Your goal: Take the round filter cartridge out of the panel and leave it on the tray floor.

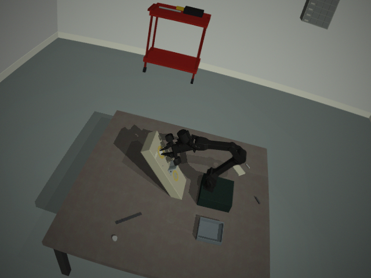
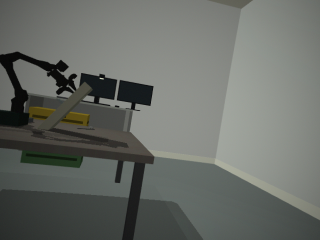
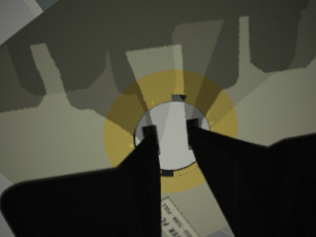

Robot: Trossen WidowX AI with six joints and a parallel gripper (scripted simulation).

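Now: the round cartridge 1 cm below my gripper tip and 1 cm ahead of it. The rest, counted from my gripper tip: cream pad (51 cm behind, 38 cm to the right, 27 cm below).
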